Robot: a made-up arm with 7 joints. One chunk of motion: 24 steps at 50 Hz.
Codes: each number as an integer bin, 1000 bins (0 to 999) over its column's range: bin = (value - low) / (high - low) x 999, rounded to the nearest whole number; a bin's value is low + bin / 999 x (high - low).
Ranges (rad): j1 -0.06..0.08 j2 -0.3..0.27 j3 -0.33..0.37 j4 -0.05..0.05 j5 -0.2..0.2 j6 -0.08..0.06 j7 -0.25..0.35
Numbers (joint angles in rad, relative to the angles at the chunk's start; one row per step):
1: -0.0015 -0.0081 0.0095 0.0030 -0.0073 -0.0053 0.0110
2: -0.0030 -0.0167 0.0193 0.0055 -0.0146 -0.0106 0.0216
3: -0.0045 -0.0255 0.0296 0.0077 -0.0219 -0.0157 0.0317
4: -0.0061 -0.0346 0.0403 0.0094 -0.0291 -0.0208 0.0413
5: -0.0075 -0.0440 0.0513 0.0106 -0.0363 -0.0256 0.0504
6: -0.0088 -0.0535 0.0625 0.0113 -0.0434 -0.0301 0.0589
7: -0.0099 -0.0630 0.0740 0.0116 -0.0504 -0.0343 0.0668
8: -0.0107 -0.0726 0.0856 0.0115 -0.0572 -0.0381 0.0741
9: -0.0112 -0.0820 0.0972 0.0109 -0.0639 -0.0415 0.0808
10: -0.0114 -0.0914 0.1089 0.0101 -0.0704 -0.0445 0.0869
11: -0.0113 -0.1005 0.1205 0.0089 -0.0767 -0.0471 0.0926
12: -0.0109 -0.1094 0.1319 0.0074 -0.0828 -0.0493 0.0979
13: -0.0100 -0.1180 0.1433 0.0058 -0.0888 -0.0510 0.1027
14: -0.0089 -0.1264 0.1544 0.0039 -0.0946 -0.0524 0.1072
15: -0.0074 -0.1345 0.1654 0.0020 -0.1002 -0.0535 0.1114
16: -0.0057 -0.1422 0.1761 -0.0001 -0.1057 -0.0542 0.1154
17: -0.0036 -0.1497 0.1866 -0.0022 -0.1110 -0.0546 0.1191
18: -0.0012 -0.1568 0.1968 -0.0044 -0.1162 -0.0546 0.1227
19: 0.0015 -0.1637 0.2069 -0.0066 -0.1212 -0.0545 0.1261
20: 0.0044 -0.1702 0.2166 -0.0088 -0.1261 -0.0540 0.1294
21: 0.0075 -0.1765 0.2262 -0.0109 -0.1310 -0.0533 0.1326
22: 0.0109 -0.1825 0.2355 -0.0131 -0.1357 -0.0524 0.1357
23: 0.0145 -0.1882 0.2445 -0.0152 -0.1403 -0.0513 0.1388
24: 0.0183 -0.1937 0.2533 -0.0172 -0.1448 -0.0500 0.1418
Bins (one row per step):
1: 417 512 485 529 481 533 435
2: 407 497 499 554 463 495 452
3: 396 481 513 576 445 459 469
4: 385 465 528 593 427 422 485
5: 375 449 544 605 409 388 500
6: 365 432 560 612 391 356 514
7: 357 415 577 615 374 326 527
8: 352 399 593 614 357 299 540
9: 348 382 610 608 340 275 551
10: 347 366 626 600 324 253 561
11: 348 350 643 588 308 235 570
12: 350 334 659 573 293 219 579
13: 357 319 675 557 278 207 587
14: 365 304 691 538 263 197 595
15: 375 290 707 519 249 189 602
16: 387 277 722 499 236 184 608
17: 402 263 737 478 222 181 615
18: 420 251 752 456 209 181 621
19: 439 239 766 434 197 182 626
20: 460 227 780 412 185 186 632
21: 482 216 794 391 172 191 637
22: 506 206 807 369 161 197 642
23: 532 196 820 348 149 205 647
24: 559 186 832 328 138 214 652

